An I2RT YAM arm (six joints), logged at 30 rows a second.
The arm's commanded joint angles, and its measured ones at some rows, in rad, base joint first. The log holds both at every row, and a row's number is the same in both.
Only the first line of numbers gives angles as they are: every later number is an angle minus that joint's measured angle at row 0.
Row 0, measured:
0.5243, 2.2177, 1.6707, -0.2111, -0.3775, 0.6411
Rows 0 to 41, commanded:
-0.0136, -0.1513, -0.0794, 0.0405, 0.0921, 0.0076
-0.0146, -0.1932, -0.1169, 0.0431, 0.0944, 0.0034
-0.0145, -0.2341, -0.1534, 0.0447, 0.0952, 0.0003
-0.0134, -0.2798, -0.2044, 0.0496, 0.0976, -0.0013
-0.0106, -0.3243, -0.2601, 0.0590, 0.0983, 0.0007
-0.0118, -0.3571, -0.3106, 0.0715, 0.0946, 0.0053
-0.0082, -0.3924, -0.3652, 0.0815, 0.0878, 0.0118
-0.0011, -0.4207, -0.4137, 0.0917, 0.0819, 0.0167
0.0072, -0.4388, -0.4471, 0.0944, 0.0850, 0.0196
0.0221, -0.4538, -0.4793, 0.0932, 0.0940, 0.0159
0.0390, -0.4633, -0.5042, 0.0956, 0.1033, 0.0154
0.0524, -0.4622, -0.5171, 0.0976, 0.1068, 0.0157
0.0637, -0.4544, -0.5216, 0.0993, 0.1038, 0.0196
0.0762, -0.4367, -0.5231, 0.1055, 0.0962, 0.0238
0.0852, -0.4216, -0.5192, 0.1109, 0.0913, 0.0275
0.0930, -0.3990, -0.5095, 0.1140, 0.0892, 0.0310
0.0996, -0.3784, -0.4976, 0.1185, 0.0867, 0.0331
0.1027, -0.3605, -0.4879, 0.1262, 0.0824, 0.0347
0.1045, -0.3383, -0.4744, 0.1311, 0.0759, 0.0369
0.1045, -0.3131, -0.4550, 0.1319, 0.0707, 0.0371
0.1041, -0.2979, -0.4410, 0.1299, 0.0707, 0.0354
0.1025, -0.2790, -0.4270, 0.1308, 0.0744, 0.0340
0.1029, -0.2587, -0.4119, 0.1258, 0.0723, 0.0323
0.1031, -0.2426, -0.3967, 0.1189, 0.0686, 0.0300
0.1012, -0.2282, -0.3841, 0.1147, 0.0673, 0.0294
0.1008, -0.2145, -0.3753, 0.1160, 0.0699, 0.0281
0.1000, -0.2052, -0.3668, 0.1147, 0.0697, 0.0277
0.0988, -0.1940, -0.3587, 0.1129, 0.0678, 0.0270
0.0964, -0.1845, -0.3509, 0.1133, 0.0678, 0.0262
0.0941, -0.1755, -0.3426, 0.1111, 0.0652, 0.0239
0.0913, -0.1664, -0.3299, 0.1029, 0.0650, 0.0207
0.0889, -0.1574, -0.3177, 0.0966, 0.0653, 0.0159
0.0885, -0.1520, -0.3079, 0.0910, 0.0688, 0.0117
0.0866, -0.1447, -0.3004, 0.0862, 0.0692, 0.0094
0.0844, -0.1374, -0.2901, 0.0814, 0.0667, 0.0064
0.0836, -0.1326, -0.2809, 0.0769, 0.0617, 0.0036
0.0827, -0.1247, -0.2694, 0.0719, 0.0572, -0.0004
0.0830, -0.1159, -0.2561, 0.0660, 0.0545, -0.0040
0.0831, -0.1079, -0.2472, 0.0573, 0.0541, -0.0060
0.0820, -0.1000, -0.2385, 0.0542, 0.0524, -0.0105
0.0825, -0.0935, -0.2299, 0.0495, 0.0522, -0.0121
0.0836, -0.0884, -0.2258, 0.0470, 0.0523, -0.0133
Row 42, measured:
0.0847, -0.1095, -0.2529, 0.0831, 0.0603, 0.0080
